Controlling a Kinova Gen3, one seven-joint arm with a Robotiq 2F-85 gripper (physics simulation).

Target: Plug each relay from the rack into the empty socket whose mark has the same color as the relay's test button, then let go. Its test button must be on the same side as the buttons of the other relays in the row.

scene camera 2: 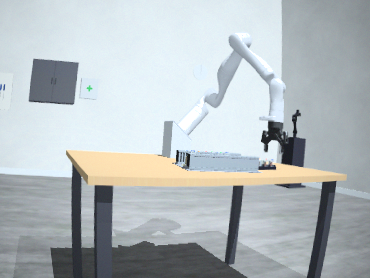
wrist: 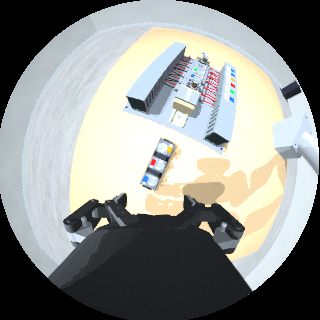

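Note:
My gripper is open and empty, above the table by the relay rack. The dark relay rack holds a relay with a yellow button, one with a red button and one with a blue button. In the scene view the rack is small, at the panel's right end. The socket row runs between two grey ducts, with relays with green and blue buttons in it; which sockets are empty is too small to tell. Coloured marks lie along the right duct.
The left duct and right duct stand up as walls on the grey panel. Red and black wires run from the ducts to the sockets. The arm's base stands at the table's edge. The wooden table carries everything.

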